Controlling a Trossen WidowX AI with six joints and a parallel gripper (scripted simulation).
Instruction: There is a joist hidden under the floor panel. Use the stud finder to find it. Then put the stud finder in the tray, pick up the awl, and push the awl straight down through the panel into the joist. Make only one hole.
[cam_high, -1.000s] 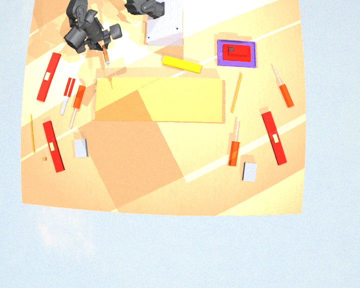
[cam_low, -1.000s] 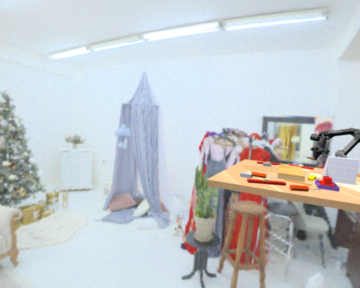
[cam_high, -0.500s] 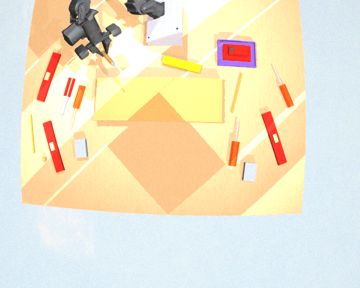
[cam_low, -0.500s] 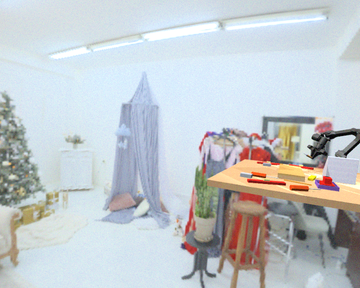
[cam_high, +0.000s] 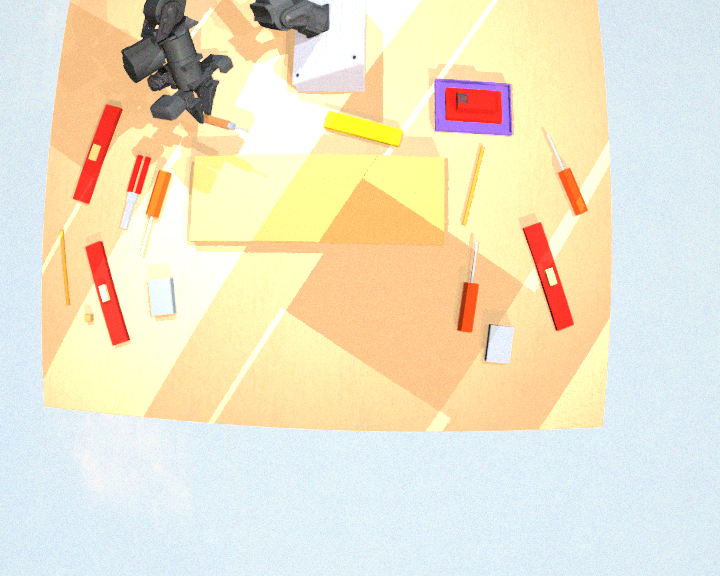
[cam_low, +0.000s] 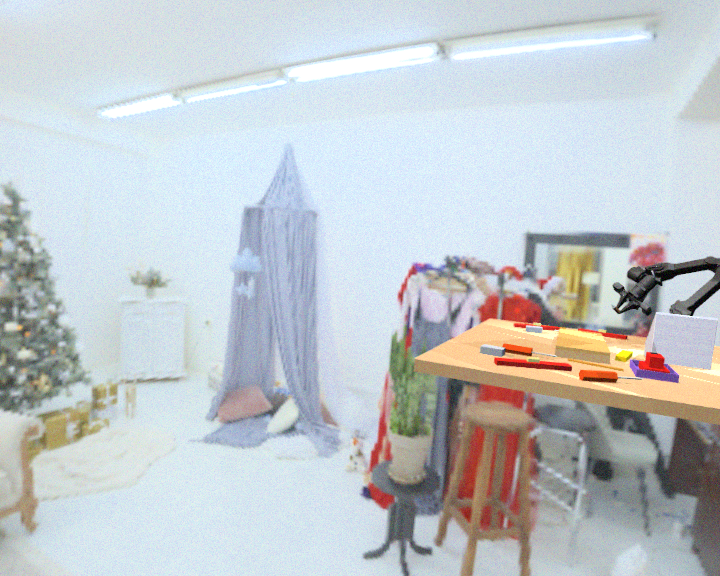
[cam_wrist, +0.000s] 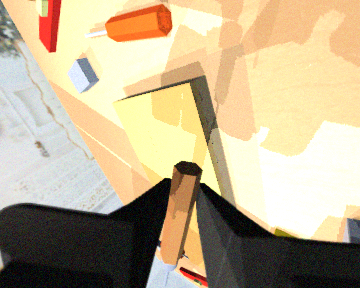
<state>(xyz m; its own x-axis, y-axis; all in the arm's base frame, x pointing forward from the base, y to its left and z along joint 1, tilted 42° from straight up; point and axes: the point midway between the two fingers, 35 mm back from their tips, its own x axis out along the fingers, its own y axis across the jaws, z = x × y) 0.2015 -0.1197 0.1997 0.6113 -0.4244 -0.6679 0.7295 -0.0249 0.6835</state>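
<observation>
Now: gripper tip 5 cm to the right of the awl, 2 cm below it and 2 cm short of it. The rest, counted from my gripper tip: red stud finder 53 cm to the left, 10 cm below, 5 cm behind; yellow block 31 cm to the left, 14 cm below; red two-handled tool 21 cm to the right, 14 cm below, 12 cm ahead.
</observation>
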